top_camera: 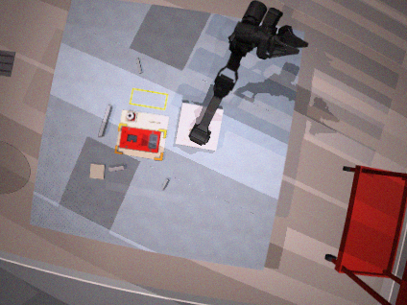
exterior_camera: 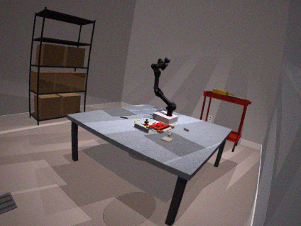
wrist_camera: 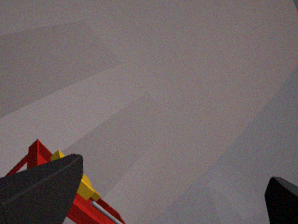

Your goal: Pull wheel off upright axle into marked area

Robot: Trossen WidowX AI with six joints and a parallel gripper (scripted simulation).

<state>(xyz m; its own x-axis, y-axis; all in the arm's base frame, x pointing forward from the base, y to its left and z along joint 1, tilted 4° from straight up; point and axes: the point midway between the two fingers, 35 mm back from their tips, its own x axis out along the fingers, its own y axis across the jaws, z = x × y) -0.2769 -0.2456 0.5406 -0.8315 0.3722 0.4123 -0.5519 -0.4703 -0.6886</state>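
The wheel is 64 cm ahead of my gripper tip, 11 cm to the left of it and 60 cm below it.
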